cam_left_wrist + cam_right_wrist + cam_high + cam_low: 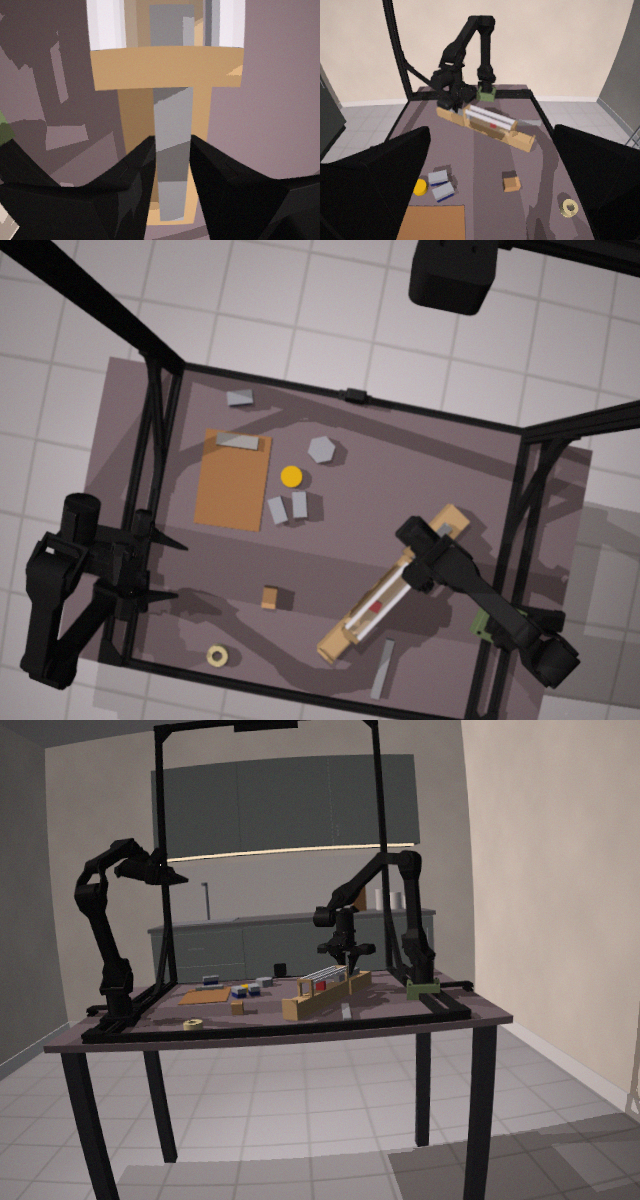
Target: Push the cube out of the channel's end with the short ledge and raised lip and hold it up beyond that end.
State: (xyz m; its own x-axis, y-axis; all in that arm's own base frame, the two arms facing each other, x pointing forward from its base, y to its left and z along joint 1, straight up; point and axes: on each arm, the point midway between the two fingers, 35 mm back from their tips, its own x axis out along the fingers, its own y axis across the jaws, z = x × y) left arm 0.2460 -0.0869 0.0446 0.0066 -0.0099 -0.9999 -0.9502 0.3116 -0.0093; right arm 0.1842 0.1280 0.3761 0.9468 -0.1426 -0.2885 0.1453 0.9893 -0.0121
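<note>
The tan channel is 120 mm ahead of my left hand, 90 mm to the right of it and 30 mm below it. Round my left hand: yellow disc: 330 mm to the right, 140 mm behind, 80 mm below; small tan block: 360 mm to the right, 150 mm ahead, 70 mm below; grey hexagon: 260 mm to the right, 210 mm behind, 80 mm below.
</note>
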